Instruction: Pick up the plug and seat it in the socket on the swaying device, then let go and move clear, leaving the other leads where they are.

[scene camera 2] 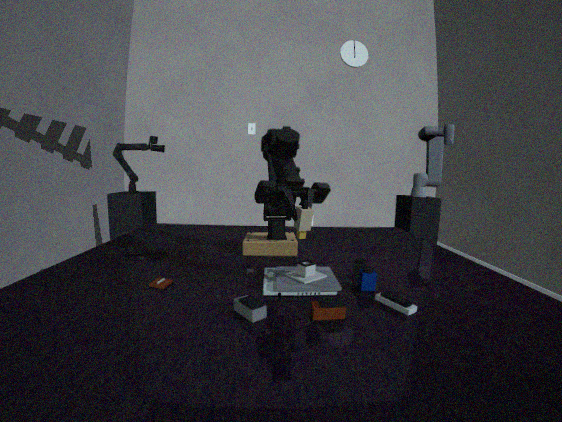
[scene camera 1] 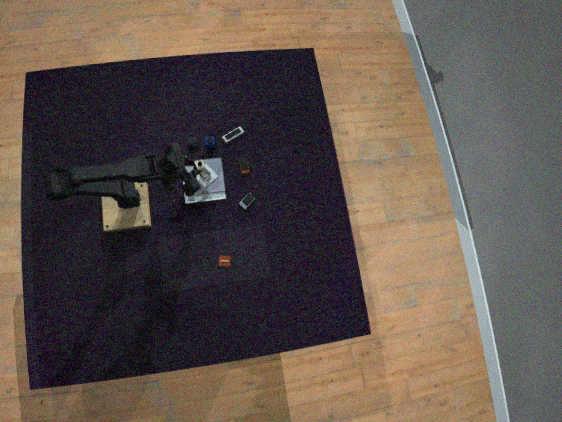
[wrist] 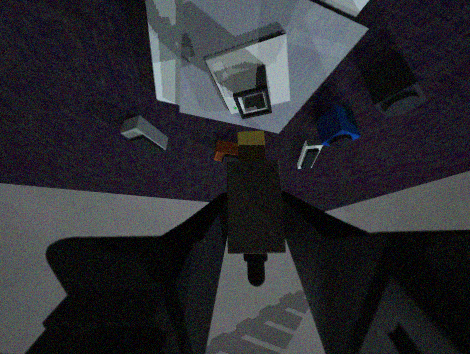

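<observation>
The plug (scene camera 1: 199,164) (scene camera 2: 304,219) (wrist: 255,215) has a cream block body, darkened by shadow in the wrist view, and a yellow tip. My gripper (scene camera 2: 304,206) (wrist: 253,198) is shut on its body and holds it in the air, yellow tip down in scene camera 2. The socket (scene camera 1: 205,176) (scene camera 2: 306,270) (wrist: 253,102) is a small raised box with a dark-rimmed square opening, on a white plate on the grey top of the device (scene camera 1: 216,189) (scene camera 2: 327,286) (wrist: 320,50). The tip is above and apart from the socket, and lies beyond its opening in the wrist view.
Around the device lie a blue block (scene camera 1: 210,141) (scene camera 2: 368,281) (wrist: 337,125), a black block (scene camera 1: 192,144) (wrist: 392,80), a white strip (scene camera 1: 233,134) (scene camera 2: 407,308), an orange piece (scene camera 1: 244,167) (scene camera 2: 328,313) and a grey piece (scene camera 1: 247,201) (scene camera 2: 256,314). A flat orange piece (scene camera 1: 224,260) (scene camera 2: 161,284) lies farther off.
</observation>
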